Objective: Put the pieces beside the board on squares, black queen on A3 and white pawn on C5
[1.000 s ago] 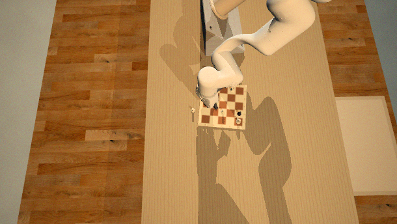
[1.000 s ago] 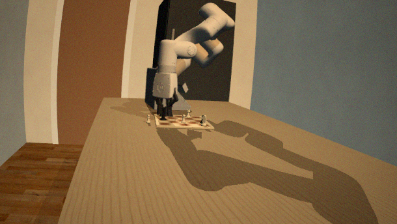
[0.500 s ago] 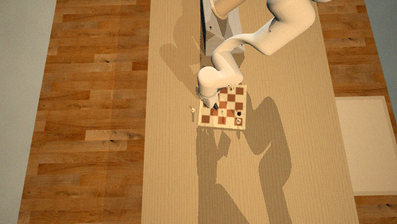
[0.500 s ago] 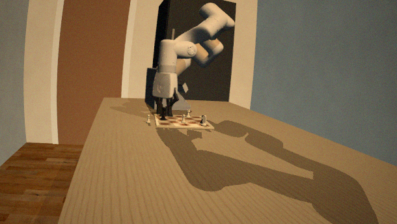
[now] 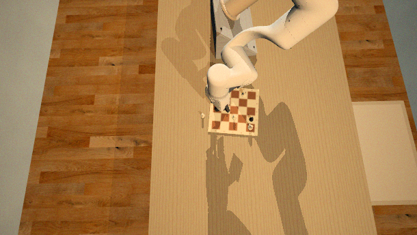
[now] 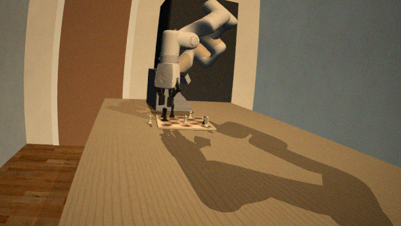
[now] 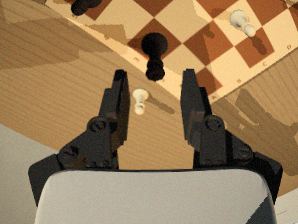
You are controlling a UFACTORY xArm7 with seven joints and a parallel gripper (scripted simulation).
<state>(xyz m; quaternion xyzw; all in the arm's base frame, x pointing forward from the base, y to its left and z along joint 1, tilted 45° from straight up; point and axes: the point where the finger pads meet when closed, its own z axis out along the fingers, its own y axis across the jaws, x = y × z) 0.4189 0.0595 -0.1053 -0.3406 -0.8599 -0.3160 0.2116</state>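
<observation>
Right now the chessboard is 8 cm to the left of my hand and 8 cm below it. From my hand the other things lie so: black pawn (4 cm ahead, 15 cm to the left, 7 cm below).
</observation>
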